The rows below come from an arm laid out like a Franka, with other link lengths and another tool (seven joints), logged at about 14 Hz.
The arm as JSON. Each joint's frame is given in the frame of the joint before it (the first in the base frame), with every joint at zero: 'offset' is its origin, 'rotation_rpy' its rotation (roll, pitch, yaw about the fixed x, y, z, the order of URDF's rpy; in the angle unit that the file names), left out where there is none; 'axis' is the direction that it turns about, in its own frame. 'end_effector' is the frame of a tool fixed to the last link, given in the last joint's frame.
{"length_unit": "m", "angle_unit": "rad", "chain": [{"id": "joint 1", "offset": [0.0, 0.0, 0.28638], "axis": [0.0, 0.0, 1.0]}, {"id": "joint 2", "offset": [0.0, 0.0, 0.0], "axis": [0.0, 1.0, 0.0]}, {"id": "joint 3", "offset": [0.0, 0.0, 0.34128], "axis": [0.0, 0.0, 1.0]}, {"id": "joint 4", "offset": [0.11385, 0.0, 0.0], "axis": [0.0, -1.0, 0.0]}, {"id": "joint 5", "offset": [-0.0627, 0.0, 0.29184], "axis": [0.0, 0.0, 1.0]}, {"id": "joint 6", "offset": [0.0, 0.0, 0.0], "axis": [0.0, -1.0, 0.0]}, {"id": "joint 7", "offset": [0.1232, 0.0, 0.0], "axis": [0.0, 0.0, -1.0]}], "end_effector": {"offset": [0.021, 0.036, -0.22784], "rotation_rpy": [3.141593, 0.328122, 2.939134]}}
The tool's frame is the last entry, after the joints.
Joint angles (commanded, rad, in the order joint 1, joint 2, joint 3, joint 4, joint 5, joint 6, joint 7), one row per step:
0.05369 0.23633 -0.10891 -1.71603 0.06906 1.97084 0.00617
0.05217 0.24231 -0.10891 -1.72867 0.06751 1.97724 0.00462
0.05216 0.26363 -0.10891 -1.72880 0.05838 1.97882 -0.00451
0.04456 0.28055 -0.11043 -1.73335 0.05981 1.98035 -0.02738
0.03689 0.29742 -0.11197 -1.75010 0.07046 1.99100 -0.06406
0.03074 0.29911 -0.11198 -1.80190 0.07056 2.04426 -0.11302
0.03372 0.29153 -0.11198 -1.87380 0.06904 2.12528 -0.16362
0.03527 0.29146 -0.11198 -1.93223 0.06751 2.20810 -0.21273
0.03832 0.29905 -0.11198 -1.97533 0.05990 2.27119 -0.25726
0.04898 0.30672 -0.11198 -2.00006 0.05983 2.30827 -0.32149
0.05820 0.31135 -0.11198 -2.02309 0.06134 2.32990 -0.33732
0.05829 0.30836 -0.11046 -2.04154 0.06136 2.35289 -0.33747
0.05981 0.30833 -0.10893 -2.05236 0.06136 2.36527 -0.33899
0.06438 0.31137 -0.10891 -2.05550 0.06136 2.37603 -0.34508
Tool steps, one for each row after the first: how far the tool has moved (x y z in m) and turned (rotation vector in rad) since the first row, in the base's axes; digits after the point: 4 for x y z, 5 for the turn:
-0.0020 -0.0013 -0.0085 -0.00161 0.01225 0.00005
-0.0018 -0.0024 -0.0222 -0.01127 0.03235 0.01271
-0.0034 -0.0074 -0.0346 -0.01070 0.05148 0.02585
-0.0071 -0.0110 -0.0504 -0.00102 0.07227 0.04818
-0.0130 -0.0148 -0.0660 -0.00184 0.07093 0.08760
-0.0197 -0.0137 -0.0803 -0.00691 0.05314 0.13728
-0.0229 -0.0137 -0.0932 -0.01505 0.02811 0.18473
-0.0266 -0.0130 -0.1069 -0.02674 0.01632 0.23433
-0.0306 -0.0063 -0.1164 -0.03077 0.01041 0.30790
-0.0355 -0.0008 -0.1253 -0.02999 0.01583 0.33101
-0.0371 -0.0002 -0.1276 -0.03177 0.00854 0.33170
-0.0386 0.0014 -0.1301 -0.03220 0.00697 0.33569
-0.0380 0.0040 -0.1317 -0.03404 0.00241 0.34607

